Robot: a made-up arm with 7 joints. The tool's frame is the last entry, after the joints. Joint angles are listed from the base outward. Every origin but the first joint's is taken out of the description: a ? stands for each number. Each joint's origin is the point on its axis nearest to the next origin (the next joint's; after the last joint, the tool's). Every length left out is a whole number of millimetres.
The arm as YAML. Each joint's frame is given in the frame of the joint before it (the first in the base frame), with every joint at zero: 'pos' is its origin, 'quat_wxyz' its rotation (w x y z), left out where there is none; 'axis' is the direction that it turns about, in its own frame. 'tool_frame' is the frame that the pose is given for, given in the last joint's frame.
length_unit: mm
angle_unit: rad
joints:
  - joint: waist
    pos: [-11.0, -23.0, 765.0]
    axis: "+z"
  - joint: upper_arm
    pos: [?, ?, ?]
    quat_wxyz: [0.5, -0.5, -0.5, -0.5]
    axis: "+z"
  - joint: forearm
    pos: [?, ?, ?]
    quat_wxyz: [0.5, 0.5, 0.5, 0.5]
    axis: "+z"
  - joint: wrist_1
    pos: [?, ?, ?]
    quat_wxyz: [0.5, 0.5, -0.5, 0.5]
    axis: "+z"
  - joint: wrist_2
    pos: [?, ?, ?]
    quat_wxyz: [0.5, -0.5, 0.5, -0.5]
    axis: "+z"
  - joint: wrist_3
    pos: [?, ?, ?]
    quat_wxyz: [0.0, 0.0, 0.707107, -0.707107]
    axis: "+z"
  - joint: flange
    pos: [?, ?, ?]
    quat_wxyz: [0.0, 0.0, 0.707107, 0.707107]
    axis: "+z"
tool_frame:
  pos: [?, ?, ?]
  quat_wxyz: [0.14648, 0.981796, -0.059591, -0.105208]
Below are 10 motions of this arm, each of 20 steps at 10 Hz.
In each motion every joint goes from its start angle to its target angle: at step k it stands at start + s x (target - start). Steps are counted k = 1, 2, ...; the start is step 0. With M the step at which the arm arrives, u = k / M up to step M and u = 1 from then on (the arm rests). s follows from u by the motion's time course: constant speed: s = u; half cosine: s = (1 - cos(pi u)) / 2; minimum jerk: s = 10 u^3 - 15 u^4 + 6 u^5.
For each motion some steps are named. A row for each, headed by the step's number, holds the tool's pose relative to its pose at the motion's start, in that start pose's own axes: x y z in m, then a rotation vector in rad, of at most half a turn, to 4 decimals.
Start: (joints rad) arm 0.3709 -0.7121 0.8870 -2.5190 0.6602 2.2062 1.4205
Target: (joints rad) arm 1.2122 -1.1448 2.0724 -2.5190 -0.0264 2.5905 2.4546
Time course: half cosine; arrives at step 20
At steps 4, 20:
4: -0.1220 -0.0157 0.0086 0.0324 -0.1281 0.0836
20: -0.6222 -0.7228 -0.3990 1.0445 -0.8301 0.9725

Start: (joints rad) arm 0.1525 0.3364 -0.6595 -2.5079 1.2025 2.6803 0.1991
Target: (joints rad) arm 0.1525 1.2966 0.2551 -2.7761 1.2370 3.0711 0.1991
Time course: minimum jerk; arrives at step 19
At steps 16, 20:
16: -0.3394 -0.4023 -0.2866 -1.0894 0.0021 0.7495
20: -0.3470 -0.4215 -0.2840 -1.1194 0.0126 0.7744

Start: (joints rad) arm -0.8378 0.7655 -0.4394 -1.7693 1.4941 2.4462 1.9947
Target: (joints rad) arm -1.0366 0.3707 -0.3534 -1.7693 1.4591 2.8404 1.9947
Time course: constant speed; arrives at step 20
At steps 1, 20:
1: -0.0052 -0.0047 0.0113 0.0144 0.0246 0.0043
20: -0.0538 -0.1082 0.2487 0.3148 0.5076 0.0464

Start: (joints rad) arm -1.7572 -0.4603 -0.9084 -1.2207 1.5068 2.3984 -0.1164
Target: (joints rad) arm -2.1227 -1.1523 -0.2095 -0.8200 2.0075 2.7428 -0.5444
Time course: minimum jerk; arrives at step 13
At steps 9, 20:
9: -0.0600 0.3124 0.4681 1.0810 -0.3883 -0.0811
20: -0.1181 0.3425 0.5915 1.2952 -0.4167 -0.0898

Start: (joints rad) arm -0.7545 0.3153 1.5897 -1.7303 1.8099 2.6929 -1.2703
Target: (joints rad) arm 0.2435 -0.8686 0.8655 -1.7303 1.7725 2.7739 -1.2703
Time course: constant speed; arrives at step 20
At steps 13, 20:
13: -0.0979 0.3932 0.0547 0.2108 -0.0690 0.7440
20: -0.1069 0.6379 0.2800 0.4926 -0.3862 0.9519

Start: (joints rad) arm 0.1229 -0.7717 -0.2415 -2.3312 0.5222 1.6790 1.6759
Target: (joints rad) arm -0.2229 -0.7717 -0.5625 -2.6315 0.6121 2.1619 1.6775
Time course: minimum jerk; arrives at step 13
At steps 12, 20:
12: 0.3862 -0.1479 -0.0627 0.4517 0.3863 -0.6747
20: 0.3874 -0.1489 -0.0633 0.4535 0.3877 -0.6776

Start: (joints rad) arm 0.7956 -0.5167 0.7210 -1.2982 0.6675 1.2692 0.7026
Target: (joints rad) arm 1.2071 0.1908 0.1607 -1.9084 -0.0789 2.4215 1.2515
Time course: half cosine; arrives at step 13
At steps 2, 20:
2: 0.0329 -0.0268 -0.0217 0.0023 0.0022 -0.0894
20: 0.1644 -0.2544 -0.6690 -0.4105 -0.0244 -0.8759

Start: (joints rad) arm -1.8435 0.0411 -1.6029 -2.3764 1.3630 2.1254 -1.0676
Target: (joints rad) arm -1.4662 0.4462 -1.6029 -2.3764 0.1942 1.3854 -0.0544
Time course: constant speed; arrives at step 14
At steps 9, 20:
9: 0.0000 0.1384 -0.1037 -0.3900 1.0387 0.1909
20: -0.0322 0.1966 -0.1325 -1.0409 1.4221 0.2700

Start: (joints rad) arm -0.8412 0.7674 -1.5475 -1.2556 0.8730 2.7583 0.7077
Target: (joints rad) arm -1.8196 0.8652 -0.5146 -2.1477 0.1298 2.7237 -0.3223
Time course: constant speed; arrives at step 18
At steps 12, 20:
12: -0.2891 -0.5034 -0.3484 -0.5914 0.5882 1.1087
20: -0.4634 -0.7484 -0.2866 -0.4009 1.2257 1.4597

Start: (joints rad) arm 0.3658 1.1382 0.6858 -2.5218 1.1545 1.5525 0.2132
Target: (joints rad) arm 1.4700 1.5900 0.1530 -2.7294 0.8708 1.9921 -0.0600
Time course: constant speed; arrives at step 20
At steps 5, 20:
5: 0.0748 -0.1487 -0.0692 -0.1788 -0.0355 -0.2426
20: -0.0460 -0.6014 0.0035 -0.8972 -0.2208 -0.9224

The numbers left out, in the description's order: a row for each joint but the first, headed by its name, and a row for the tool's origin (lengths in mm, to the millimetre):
upper_arm: 17.0 43.0 0.0
forearm: 245.0 -7.0 0.0
wrist_1: 112.0 -37.0 0.0
wrist_2: 510.0 137.0 0.0
wrist_3: 11.0 -8.0 0.0
flange: -117.0 -16.0 0.0
tool: -3.0 1.0 0.0

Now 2 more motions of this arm.
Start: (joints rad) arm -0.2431 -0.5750 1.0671 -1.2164 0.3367 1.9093 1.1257
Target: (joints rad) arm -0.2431 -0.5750 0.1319 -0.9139 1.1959 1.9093 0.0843
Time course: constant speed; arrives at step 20
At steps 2, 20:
2: 0.0489 -0.0369 0.0217 0.0666 -0.0176 0.0033
20: 0.2232 -0.4333 0.2921 0.6008 -0.6937 0.1873

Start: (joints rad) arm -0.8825 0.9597 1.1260 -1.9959 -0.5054 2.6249 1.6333
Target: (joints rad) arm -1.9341 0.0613 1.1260 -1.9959 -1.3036 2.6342 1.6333
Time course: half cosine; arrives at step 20
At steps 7, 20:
7: 0.1669 -0.0768 0.1492 0.0821 -0.4324 -0.1099
20: 0.3817 -0.4561 0.4205 -0.4615 -1.4526 -0.3914

